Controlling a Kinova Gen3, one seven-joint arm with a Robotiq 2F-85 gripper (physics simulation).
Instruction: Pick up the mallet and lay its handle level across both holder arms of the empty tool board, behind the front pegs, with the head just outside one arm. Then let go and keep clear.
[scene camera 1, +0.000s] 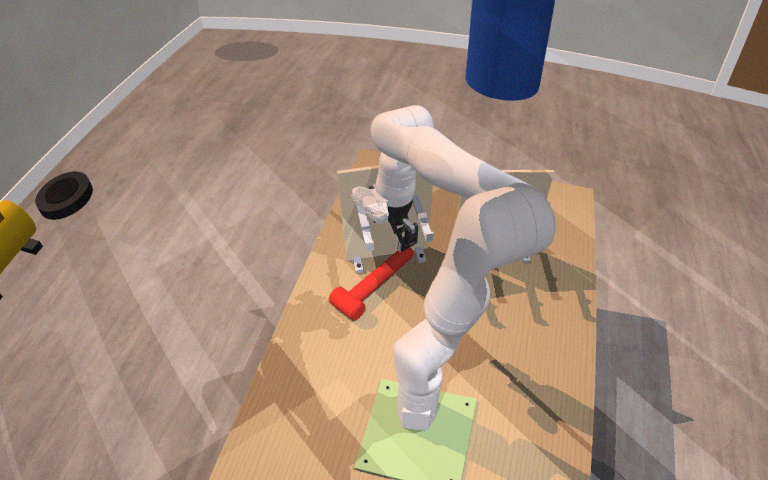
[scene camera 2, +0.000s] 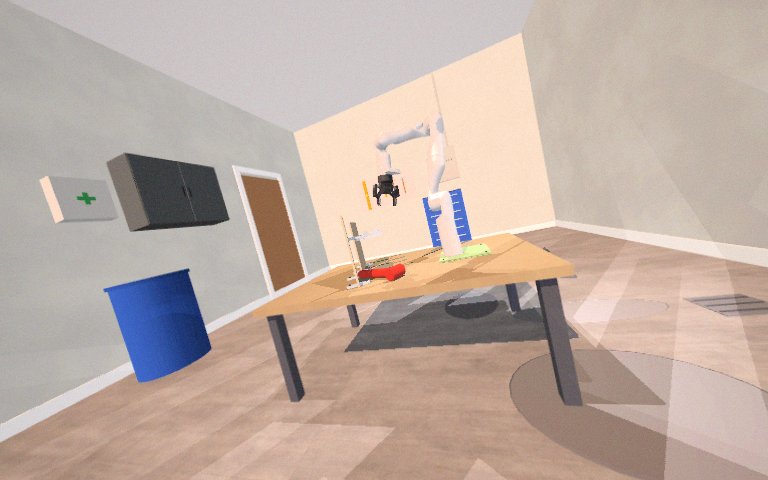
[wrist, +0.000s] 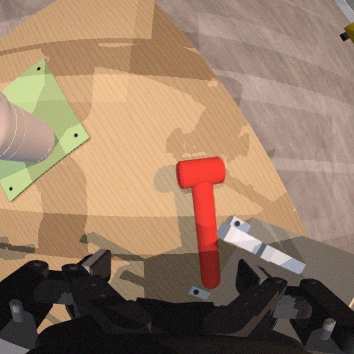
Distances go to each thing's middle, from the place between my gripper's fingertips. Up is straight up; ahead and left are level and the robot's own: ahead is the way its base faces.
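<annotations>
Red mallet (scene camera 1: 350, 303): 110 mm ahead of my hand, 60 mm to the left of it and 310 mm below it.
</annotations>
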